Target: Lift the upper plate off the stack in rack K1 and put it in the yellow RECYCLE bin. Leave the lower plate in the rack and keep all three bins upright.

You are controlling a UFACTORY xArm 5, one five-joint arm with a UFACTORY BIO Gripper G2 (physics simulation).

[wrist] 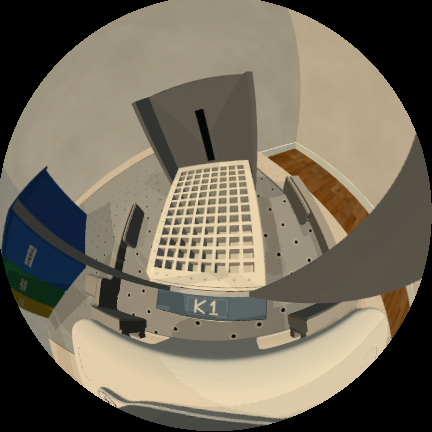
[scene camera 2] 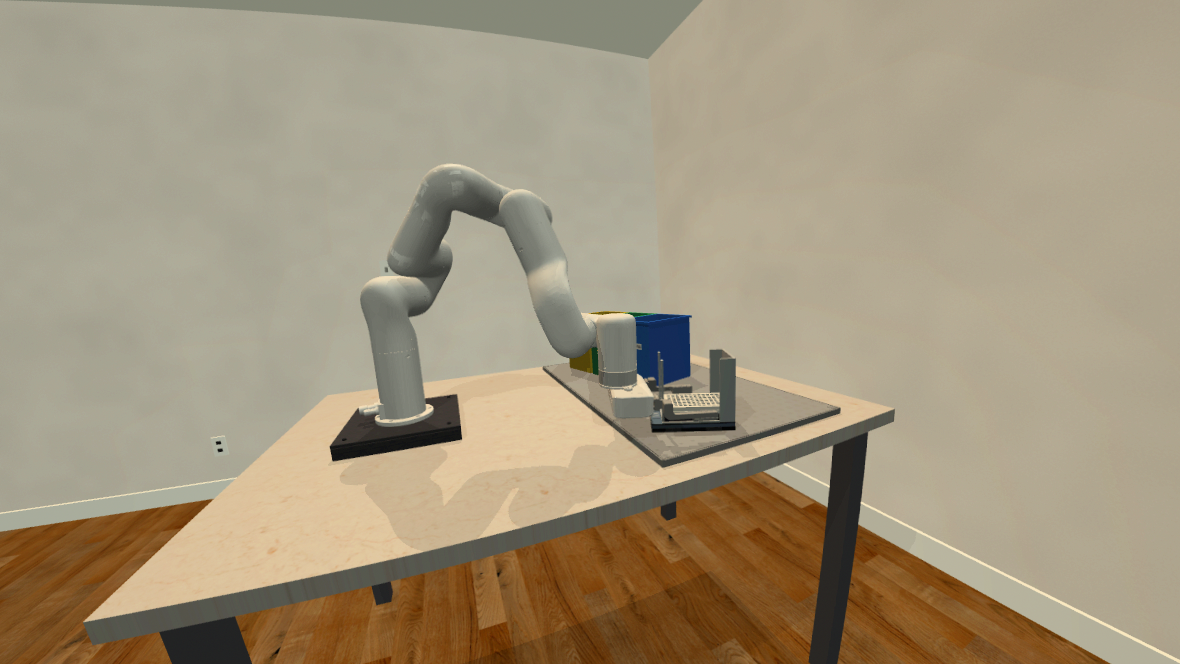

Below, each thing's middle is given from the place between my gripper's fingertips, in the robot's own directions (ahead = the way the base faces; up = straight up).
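Scene:
My gripper is 10 mm to the right of the pale plate [scene camera 2: 698, 401] and 10 mm past it. Counting from my hand, I find the blue bin [scene camera 2: 669, 334] 320 mm to the left, 120 mm ahead and 50 mm above, while the tall back panel [wrist: 222, 98] stands 40 mm ahead of my hand, 40 mm above it and 30 mm to the right of it.

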